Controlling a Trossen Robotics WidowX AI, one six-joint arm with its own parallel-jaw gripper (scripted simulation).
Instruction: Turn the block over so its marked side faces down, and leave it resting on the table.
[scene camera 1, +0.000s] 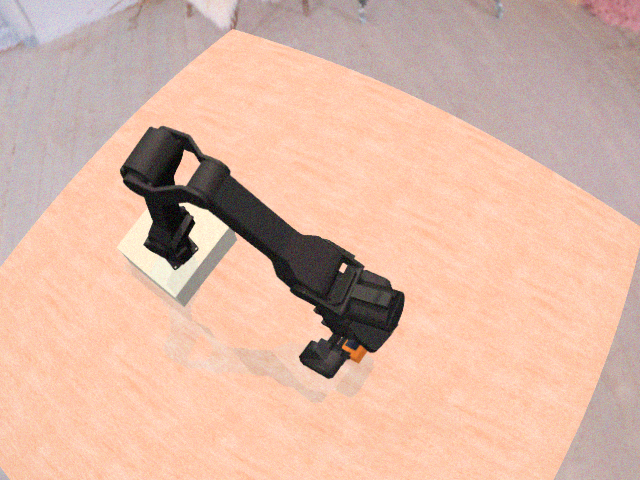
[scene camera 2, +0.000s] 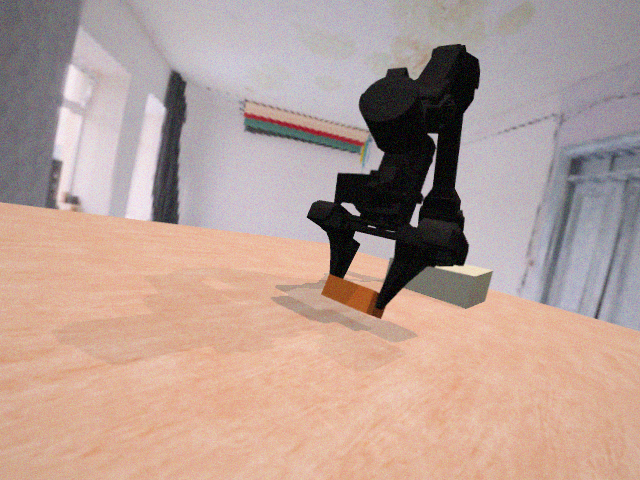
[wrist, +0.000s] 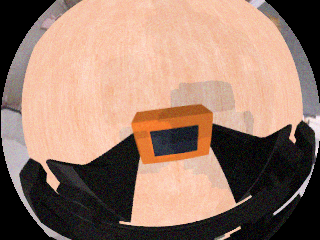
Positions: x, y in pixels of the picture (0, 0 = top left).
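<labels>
My gripper is there in scene camera 1 and in scene camera 2, and the spots on my gripper (scene camera 1: 337, 348) and (scene camera 2: 346, 219) are one and the same spot. My gripper also shows in the wrist view (173, 132).
</labels>
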